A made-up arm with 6 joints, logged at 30 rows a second.
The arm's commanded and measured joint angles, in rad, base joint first. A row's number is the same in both.
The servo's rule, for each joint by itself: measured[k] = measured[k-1] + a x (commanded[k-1-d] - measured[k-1]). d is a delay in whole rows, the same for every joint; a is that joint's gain. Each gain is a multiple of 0.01, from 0.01 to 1. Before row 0 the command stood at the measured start. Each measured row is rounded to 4 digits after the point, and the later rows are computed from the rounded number. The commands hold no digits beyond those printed.
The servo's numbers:
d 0
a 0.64 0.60 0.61 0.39 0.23 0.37
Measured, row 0: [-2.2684 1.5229 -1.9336 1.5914 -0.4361 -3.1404]
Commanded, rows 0 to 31: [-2.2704 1.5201 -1.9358 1.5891 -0.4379 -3.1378]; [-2.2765 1.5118 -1.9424 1.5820 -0.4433 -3.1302]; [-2.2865 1.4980 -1.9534 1.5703 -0.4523 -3.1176]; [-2.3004 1.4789 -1.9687 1.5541 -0.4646 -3.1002]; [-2.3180 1.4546 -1.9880 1.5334 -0.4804 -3.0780]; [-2.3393 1.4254 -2.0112 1.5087 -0.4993 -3.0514]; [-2.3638 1.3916 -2.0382 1.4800 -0.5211 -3.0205]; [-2.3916 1.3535 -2.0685 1.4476 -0.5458 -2.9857]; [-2.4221 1.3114 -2.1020 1.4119 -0.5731 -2.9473]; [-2.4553 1.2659 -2.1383 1.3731 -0.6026 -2.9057]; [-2.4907 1.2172 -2.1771 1.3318 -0.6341 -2.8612]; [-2.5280 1.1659 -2.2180 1.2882 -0.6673 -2.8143]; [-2.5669 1.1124 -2.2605 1.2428 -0.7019 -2.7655]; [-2.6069 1.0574 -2.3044 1.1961 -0.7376 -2.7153]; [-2.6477 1.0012 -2.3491 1.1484 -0.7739 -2.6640]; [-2.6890 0.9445 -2.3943 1.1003 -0.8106 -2.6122]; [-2.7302 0.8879 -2.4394 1.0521 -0.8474 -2.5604]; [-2.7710 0.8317 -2.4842 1.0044 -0.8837 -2.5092]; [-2.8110 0.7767 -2.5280 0.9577 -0.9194 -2.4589]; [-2.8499 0.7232 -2.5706 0.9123 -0.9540 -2.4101]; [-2.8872 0.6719 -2.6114 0.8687 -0.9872 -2.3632]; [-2.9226 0.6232 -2.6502 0.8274 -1.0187 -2.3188]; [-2.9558 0.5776 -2.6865 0.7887 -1.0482 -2.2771]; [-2.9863 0.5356 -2.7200 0.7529 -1.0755 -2.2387]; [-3.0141 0.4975 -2.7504 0.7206 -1.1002 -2.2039]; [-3.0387 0.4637 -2.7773 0.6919 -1.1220 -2.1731]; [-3.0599 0.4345 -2.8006 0.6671 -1.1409 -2.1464]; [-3.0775 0.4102 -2.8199 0.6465 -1.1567 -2.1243]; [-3.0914 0.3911 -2.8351 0.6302 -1.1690 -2.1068]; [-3.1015 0.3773 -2.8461 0.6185 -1.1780 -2.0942]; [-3.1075 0.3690 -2.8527 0.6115 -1.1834 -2.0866]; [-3.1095 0.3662 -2.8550 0.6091 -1.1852 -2.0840]
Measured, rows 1 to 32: [-2.2697 1.5212 -1.9349 1.5905 -0.4365 -3.1394]; [-2.2741 1.5156 -1.9395 1.5872 -0.4381 -3.1360]; [-2.2820 1.5050 -1.9480 1.5806 -0.4414 -3.1292]; [-2.2938 1.4893 -1.9606 1.5703 -0.4467 -3.1185]; [-2.3093 1.4685 -1.9773 1.5559 -0.4545 -3.1035]; [-2.3285 1.4426 -1.9980 1.5375 -0.4648 -3.0842]; [-2.3511 1.4120 -2.0225 1.5151 -0.4777 -3.0606]; [-2.3770 1.3769 -2.0506 1.4888 -0.4934 -3.0329]; [-2.4059 1.3376 -2.0820 1.4588 -0.5117 -3.0012]; [-2.4375 1.2946 -2.1163 1.4254 -0.5326 -2.9659]; [-2.4715 1.2482 -2.1534 1.3889 -0.5559 -2.9272]; [-2.5077 1.1988 -2.1928 1.3496 -0.5815 -2.8854]; [-2.5456 1.1470 -2.2341 1.3079 -0.6092 -2.8410]; [-2.5848 1.0932 -2.2770 1.2643 -0.6387 -2.7945]; [-2.6251 1.0380 -2.3210 1.2191 -0.6698 -2.7462]; [-2.6660 0.9819 -2.3657 1.1728 -0.7022 -2.6966]; [-2.7071 0.9255 -2.4107 1.1257 -0.7356 -2.6462]; [-2.7480 0.8692 -2.4555 1.0784 -0.7697 -2.5955]; [-2.7883 0.8137 -2.4997 1.0313 -0.8041 -2.5450]; [-2.8277 0.7594 -2.5429 0.9849 -0.8386 -2.4951]; [-2.8658 0.7069 -2.5847 0.9396 -0.8728 -2.4463]; [-2.9022 0.6567 -2.6247 0.8958 -0.9064 -2.3991]; [-2.9365 0.6092 -2.6624 0.8540 -0.9390 -2.3540]; [-2.9684 0.5650 -2.6975 0.8146 -0.9704 -2.3113]; [-2.9976 0.5245 -2.7298 0.7779 -1.0003 -2.2716]; [-3.0239 0.4880 -2.7588 0.7444 -1.0283 -2.2352]; [-3.0469 0.4559 -2.7843 0.7143 -1.0542 -2.2023]; [-3.0665 0.4285 -2.8060 0.6879 -1.0778 -2.1734]; [-3.0824 0.4061 -2.8238 0.6654 -1.0988 -2.1488]; [-3.0946 0.3888 -2.8374 0.6471 -1.1170 -2.1286]; [-3.1029 0.3769 -2.8467 0.6332 -1.1323 -2.1131]; [-3.1071 0.3705 -2.8518 0.6238 -1.1445 -2.1023]
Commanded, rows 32 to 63: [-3.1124 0.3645 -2.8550 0.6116 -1.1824 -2.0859]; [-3.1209 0.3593 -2.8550 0.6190 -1.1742 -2.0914]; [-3.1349 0.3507 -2.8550 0.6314 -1.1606 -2.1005]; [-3.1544 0.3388 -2.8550 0.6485 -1.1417 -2.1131]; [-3.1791 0.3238 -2.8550 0.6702 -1.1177 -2.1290]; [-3.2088 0.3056 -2.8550 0.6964 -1.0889 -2.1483]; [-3.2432 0.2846 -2.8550 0.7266 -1.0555 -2.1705]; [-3.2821 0.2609 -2.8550 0.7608 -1.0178 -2.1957]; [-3.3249 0.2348 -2.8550 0.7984 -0.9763 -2.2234]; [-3.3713 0.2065 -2.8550 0.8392 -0.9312 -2.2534]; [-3.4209 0.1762 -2.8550 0.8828 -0.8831 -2.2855]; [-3.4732 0.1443 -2.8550 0.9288 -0.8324 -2.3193]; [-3.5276 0.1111 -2.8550 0.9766 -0.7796 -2.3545]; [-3.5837 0.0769 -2.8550 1.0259 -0.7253 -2.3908]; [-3.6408 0.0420 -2.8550 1.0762 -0.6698 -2.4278]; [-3.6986 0.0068 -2.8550 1.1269 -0.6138 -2.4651]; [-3.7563 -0.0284 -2.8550 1.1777 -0.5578 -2.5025]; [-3.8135 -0.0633 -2.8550 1.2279 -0.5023 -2.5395]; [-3.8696 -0.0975 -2.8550 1.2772 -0.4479 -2.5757]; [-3.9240 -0.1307 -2.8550 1.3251 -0.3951 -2.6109]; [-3.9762 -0.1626 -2.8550 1.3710 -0.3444 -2.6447]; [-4.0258 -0.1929 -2.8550 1.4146 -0.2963 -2.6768]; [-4.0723 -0.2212 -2.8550 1.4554 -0.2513 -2.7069]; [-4.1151 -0.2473 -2.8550 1.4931 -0.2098 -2.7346]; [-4.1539 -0.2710 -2.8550 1.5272 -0.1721 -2.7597]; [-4.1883 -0.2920 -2.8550 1.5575 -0.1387 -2.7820]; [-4.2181 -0.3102 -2.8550 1.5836 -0.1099 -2.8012]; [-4.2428 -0.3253 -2.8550 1.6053 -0.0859 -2.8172]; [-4.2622 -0.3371 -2.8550 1.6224 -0.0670 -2.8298]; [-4.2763 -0.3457 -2.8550 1.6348 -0.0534 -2.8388]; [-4.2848 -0.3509 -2.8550 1.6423 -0.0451 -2.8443]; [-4.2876 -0.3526 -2.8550 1.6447 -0.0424 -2.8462]
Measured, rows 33 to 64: [-3.1105 0.3669 -2.8538 0.6190 -1.1532 -2.0962]; [-3.1172 0.3623 -2.8545 0.6190 -1.1580 -2.0944]; [-3.1285 0.3553 -2.8548 0.6238 -1.1586 -2.0967]; [-3.1451 0.3454 -2.8549 0.6334 -1.1547 -2.1028]; [-3.1669 0.3324 -2.8550 0.6478 -1.1462 -2.1125]; [-3.1937 0.3163 -2.8550 0.6668 -1.1330 -2.1257]; [-3.2254 0.2973 -2.8550 0.6901 -1.1152 -2.1423]; [-3.2617 0.2755 -2.8550 0.7177 -1.0928 -2.1621]; [-3.3021 0.2511 -2.8550 0.7492 -1.0660 -2.1848]; [-3.3464 0.2243 -2.8550 0.7843 -1.0350 -2.2102]; [-3.3941 0.1954 -2.8550 0.8227 -1.0001 -2.2381]; [-3.4447 0.1647 -2.8550 0.8641 -0.9615 -2.2681]; [-3.4978 0.1325 -2.8550 0.9080 -0.9197 -2.3001]; [-3.5528 0.0991 -2.8550 0.9540 -0.8750 -2.3337]; [-3.6091 0.0648 -2.8550 1.0017 -0.8278 -2.3685]; [-3.6664 0.0300 -2.8550 1.0505 -0.7786 -2.4042]; [-3.7239 -0.0050 -2.8550 1.1001 -0.7278 -2.4406]; [-3.7812 -0.0400 -2.8550 1.1499 -0.6759 -2.4772]; [-3.8378 -0.0745 -2.8550 1.1995 -0.6235 -2.5136]; [-3.8930 -0.1082 -2.8550 1.2485 -0.5710 -2.5496]; [-3.9462 -0.1408 -2.8550 1.2963 -0.5189 -2.5848]; [-3.9971 -0.1721 -2.8550 1.3424 -0.4677 -2.6188]; [-4.0452 -0.2016 -2.8550 1.3865 -0.4179 -2.6514]; [-4.0899 -0.2290 -2.8550 1.4281 -0.3700 -2.6822]; [-4.1309 -0.2542 -2.8550 1.4667 -0.3245 -2.7109]; [-4.1676 -0.2769 -2.8550 1.5021 -0.2818 -2.7372]; [-4.1999 -0.2969 -2.8550 1.5339 -0.2423 -2.7609]; [-4.2274 -0.3139 -2.8550 1.5617 -0.2063 -2.7817]; [-4.2497 -0.3278 -2.8550 1.5854 -0.1743 -2.7995]; [-4.2667 -0.3385 -2.8550 1.6047 -0.1465 -2.8140]; [-4.2783 -0.3459 -2.8550 1.6194 -0.1232 -2.8252]; [-4.2843 -0.3499 -2.8550 1.6293 -0.1046 -2.8330]
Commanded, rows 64 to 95: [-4.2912 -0.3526 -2.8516 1.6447 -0.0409 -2.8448]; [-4.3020 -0.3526 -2.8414 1.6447 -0.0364 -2.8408]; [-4.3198 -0.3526 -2.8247 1.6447 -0.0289 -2.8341]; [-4.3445 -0.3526 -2.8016 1.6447 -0.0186 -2.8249]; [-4.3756 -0.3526 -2.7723 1.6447 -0.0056 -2.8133]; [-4.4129 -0.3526 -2.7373 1.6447 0.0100 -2.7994]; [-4.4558 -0.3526 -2.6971 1.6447 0.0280 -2.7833]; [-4.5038 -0.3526 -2.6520 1.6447 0.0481 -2.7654]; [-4.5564 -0.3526 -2.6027 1.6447 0.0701 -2.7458]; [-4.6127 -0.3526 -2.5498 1.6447 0.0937 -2.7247]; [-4.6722 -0.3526 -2.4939 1.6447 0.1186 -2.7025]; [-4.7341 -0.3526 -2.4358 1.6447 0.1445 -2.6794]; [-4.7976 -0.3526 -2.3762 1.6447 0.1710 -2.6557]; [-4.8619 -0.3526 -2.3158 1.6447 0.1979 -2.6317]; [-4.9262 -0.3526 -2.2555 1.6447 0.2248 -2.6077]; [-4.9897 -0.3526 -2.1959 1.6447 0.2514 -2.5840]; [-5.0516 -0.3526 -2.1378 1.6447 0.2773 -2.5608]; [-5.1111 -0.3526 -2.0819 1.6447 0.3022 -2.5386]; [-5.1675 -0.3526 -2.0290 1.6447 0.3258 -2.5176]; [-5.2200 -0.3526 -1.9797 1.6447 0.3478 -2.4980]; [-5.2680 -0.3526 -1.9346 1.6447 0.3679 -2.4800]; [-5.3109 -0.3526 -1.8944 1.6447 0.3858 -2.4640]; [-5.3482 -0.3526 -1.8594 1.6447 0.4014 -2.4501]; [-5.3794 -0.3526 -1.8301 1.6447 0.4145 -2.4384]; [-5.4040 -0.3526 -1.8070 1.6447 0.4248 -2.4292]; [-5.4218 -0.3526 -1.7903 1.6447 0.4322 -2.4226]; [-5.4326 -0.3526 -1.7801 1.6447 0.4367 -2.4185]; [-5.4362 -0.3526 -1.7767 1.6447 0.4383 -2.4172]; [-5.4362 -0.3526 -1.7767 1.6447 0.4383 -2.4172]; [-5.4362 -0.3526 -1.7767 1.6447 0.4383 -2.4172]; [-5.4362 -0.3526 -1.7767 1.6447 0.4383 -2.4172]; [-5.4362 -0.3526 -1.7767 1.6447 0.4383 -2.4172]
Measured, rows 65 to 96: [-4.2887 -0.3515 -2.8529 1.6353 -0.0899 -2.8374]; [-4.2972 -0.3522 -2.8459 1.6390 -0.0776 -2.8387]; [-4.3117 -0.3524 -2.8330 1.6412 -0.0664 -2.8370]; [-4.3327 -0.3525 -2.8138 1.6426 -0.0554 -2.8325]; [-4.3602 -0.3526 -2.7885 1.6434 -0.0439 -2.8254]; [-4.3939 -0.3526 -2.7573 1.6439 -0.0315 -2.8158]; [-4.4335 -0.3526 -2.7206 1.6442 -0.0178 -2.8038]; [-4.4785 -0.3526 -2.6788 1.6444 -0.0026 -2.7896]; [-4.5284 -0.3526 -2.6324 1.6445 0.0141 -2.7734]; [-4.5824 -0.3526 -2.5820 1.6446 0.0324 -2.7554]; [-4.6399 -0.3526 -2.5283 1.6446 0.0522 -2.7358]; [-4.7002 -0.3526 -2.4719 1.6446 0.0734 -2.7149]; [-4.7625 -0.3526 -2.4135 1.6446 0.0958 -2.6930]; [-4.8261 -0.3526 -2.3539 1.6446 0.1193 -2.6703]; [-4.8902 -0.3526 -2.2939 1.6446 0.1436 -2.6471]; [-4.9539 -0.3526 -2.2341 1.6446 0.1684 -2.6238]; [-5.0164 -0.3526 -2.1754 1.6446 0.1934 -2.6005]; [-5.0770 -0.3526 -2.1184 1.6446 0.2184 -2.5776]; [-5.1349 -0.3526 -2.0639 1.6446 0.2431 -2.5554]; [-5.1894 -0.3526 -2.0125 1.6446 0.2672 -2.5342]; [-5.2397 -0.3526 -1.9650 1.6446 0.2904 -2.5141]; [-5.2853 -0.3526 -1.9219 1.6446 0.3123 -2.4956]; [-5.3256 -0.3526 -1.8838 1.6446 0.3328 -2.4788]; [-5.3600 -0.3526 -1.8510 1.6446 0.3516 -2.4639]; [-5.3882 -0.3526 -1.8242 1.6446 0.3684 -2.4511]; [-5.4097 -0.3526 -1.8035 1.6446 0.3831 -2.4406]; [-5.4244 -0.3526 -1.7892 1.6446 0.3954 -2.4324]; [-5.4320 -0.3526 -1.7816 1.6446 0.4053 -2.4268]; [-5.4347 -0.3526 -1.7786 1.6446 0.4129 -2.4232]; [-5.4357 -0.3526 -1.7774 1.6446 0.4187 -2.4210]; [-5.4360 -0.3526 -1.7770 1.6446 0.4232 -2.4196]; [-5.4361 -0.3526 -1.7768 1.6446 0.4267 -2.4187]
